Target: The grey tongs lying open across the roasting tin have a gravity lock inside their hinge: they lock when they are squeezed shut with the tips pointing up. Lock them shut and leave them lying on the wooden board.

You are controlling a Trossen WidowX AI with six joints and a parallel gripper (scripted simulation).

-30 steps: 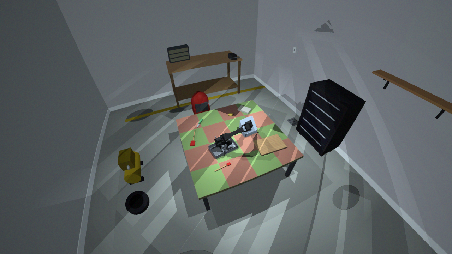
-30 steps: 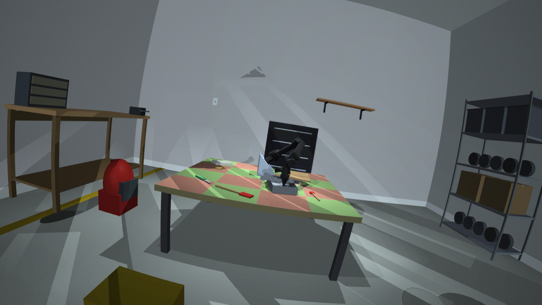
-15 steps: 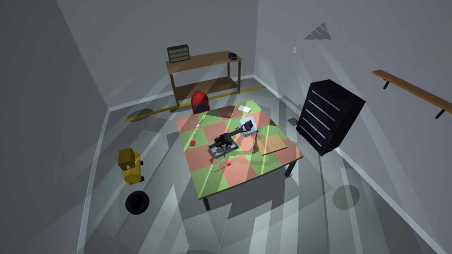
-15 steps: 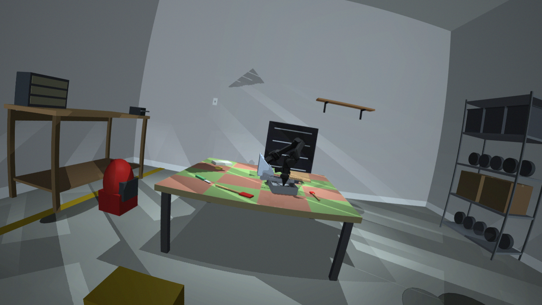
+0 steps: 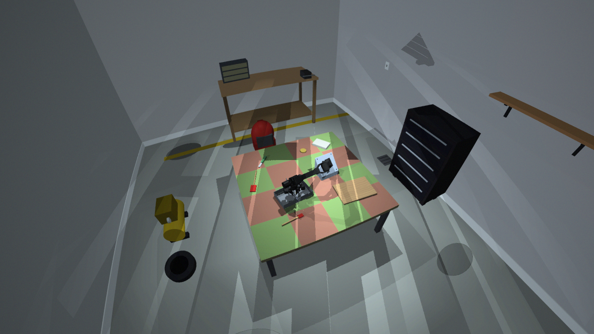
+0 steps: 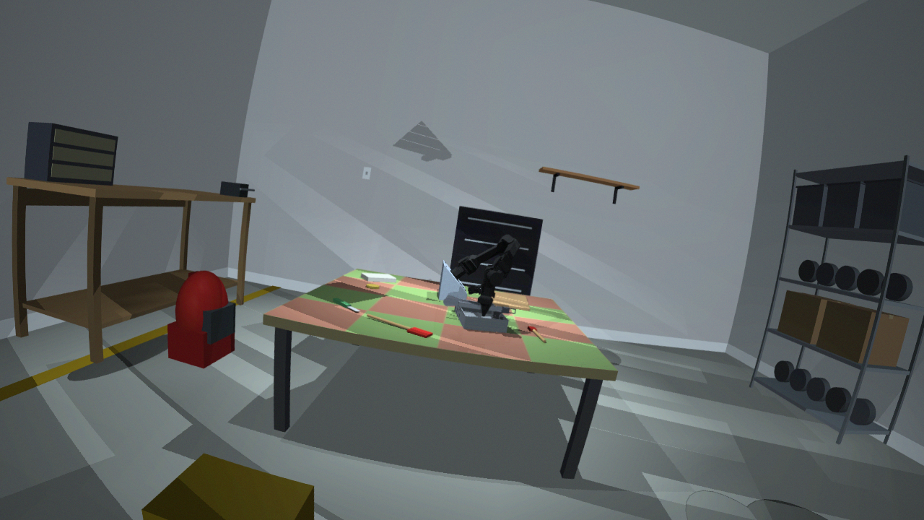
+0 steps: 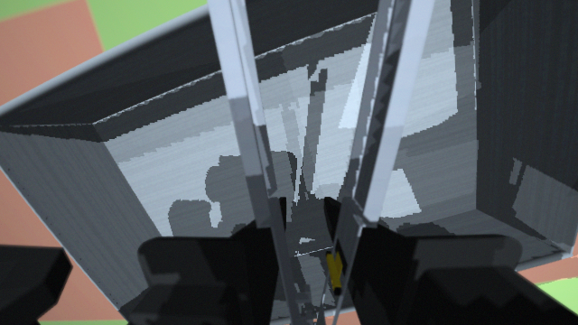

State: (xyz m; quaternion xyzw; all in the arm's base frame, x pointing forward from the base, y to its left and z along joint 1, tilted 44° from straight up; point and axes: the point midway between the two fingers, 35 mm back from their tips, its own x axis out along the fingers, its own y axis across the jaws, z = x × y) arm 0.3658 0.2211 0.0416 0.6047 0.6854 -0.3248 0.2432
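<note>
Now: the grey roasting tin 10 mm ahead of my gripper tip and 20 mm to the right of it. From my gripper tip the other things lie so: red-headed spatula 320 mm ahead, 290 mm to the right, 20 mm below; yellow disc 300 mm behind, 600 mm to the right, 20 mm below; wooden board 560 mm behind, 120 mm to the left, 20 mm below.
</note>
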